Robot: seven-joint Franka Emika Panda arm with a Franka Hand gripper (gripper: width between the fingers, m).
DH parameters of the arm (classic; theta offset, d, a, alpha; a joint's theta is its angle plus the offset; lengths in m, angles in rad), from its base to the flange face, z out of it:
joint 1: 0 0.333 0 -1.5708
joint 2: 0 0 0 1.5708
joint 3: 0 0.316 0.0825 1.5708
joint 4: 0 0 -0.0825 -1.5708
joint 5: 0 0.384 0 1.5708
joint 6: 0 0 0.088 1.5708
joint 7: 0 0.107 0 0
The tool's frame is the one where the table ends.
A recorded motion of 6 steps. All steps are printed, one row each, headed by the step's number.
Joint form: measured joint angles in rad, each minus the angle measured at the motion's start. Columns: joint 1, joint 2, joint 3, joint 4, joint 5, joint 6, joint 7.
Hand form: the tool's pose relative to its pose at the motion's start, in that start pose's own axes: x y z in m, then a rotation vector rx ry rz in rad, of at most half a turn. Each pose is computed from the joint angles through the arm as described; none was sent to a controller.
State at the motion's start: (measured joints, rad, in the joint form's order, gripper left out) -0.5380 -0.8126 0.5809 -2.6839 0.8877 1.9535 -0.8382
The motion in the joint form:
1: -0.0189 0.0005 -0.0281 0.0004 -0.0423 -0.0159 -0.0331
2: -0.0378 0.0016 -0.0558 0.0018 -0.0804 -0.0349 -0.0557
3: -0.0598 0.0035 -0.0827 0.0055 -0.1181 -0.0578 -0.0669
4: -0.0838 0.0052 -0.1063 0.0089 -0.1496 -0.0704 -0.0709
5: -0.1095 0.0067 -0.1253 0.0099 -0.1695 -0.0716 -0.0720
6: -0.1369 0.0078 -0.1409 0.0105 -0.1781 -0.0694 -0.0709
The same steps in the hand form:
1: -0.0059 0.0128 -0.0083 -0.0128 -0.0134 -0.0146
2: -0.0121 0.0247 -0.0163 -0.0199 -0.0263 -0.0171
3: -0.0187 0.0366 -0.0247 -0.0245 -0.0404 -0.0061
4: -0.0250 0.0487 -0.0334 -0.0346 -0.0458 0.0146
5: -0.0310 0.0608 -0.0413 -0.0474 -0.0401 0.0423
6: -0.0367 0.0722 -0.0488 -0.0579 -0.0261 0.0752

